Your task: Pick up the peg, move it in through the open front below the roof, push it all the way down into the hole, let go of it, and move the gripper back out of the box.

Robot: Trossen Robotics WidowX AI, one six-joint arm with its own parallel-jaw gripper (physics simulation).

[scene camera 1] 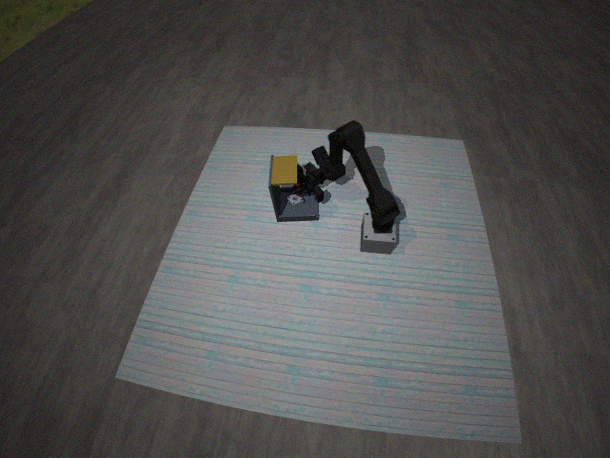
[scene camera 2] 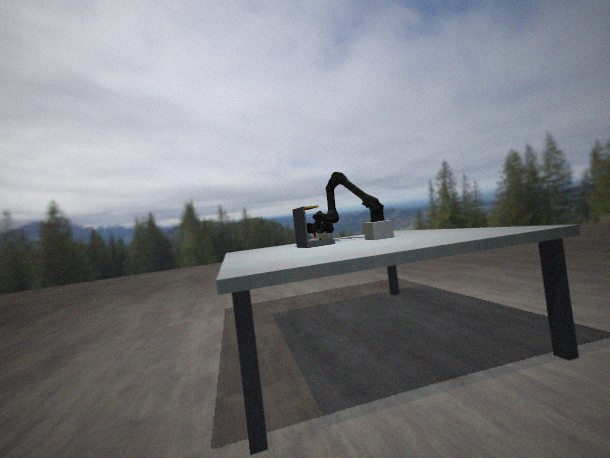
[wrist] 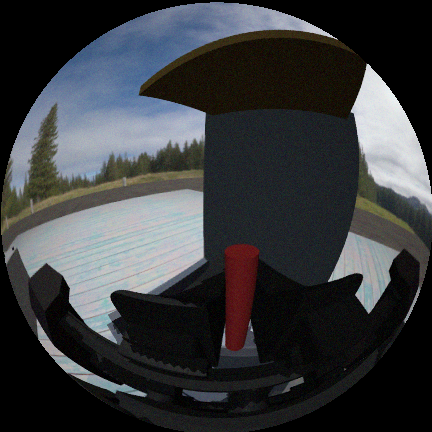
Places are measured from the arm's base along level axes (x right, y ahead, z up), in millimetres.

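Pixels of known places: gripper, fingertip midpoint: (scene camera 1: 290, 193) (scene camera 2: 310, 229) (wrist: 234, 255); arm's base, origin of the base link: (scene camera 1: 382, 225) (scene camera 2: 378, 220).
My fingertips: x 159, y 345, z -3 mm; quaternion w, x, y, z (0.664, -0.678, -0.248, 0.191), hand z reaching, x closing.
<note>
For each thing: its middle in the pictures, then the offset to it from my fingertips. "spot": a spot on its surface instead. Level surfaces: height alone.
- red peg, body centre: (wrist: 237, 313) (scene camera 1: 298, 190) (scene camera 2: 314, 231) dx +25, dy -32, dz -13 mm
- light square plate, body centre: (wrist: 233, 328) (scene camera 1: 295, 200) dx +17, dy -14, dz -71 mm
- box's dark base, surface spot: (scene camera 1: 298, 218) spot: dx -72, dy -30, dz -75 mm
- pale striped table top, its level: dz -95 mm
The red peg (scene camera 1: 298, 186) (scene camera 2: 315, 235) (wrist: 241, 295) stands nearly upright between the fingers. My gripper (scene camera 1: 299, 189) (scene camera 2: 314, 231) (wrist: 234, 255) is shut on it, low in front of the box's dark back wall (scene camera 2: 300, 227) (wrist: 280, 190) and below the yellow roof (scene camera 1: 284, 170) (scene camera 2: 311, 207) (wrist: 265, 75). The peg's top sticks up above the fingers in the wrist view. A light square plate (scene camera 1: 295, 199) with small dark spots lies on the box's dark base (scene camera 1: 298, 218). The fingers hide much around the peg's lower end, so I cannot tell whether it is in the hole.
The box stands near the left side of the pale striped table top (scene camera 1: 310, 320) (scene camera 2: 280, 265). The arm reaches in from its grey base block (scene camera 1: 379, 244) (scene camera 2: 378, 230) at the right. The roof overhangs from the top of the back wall.
</note>
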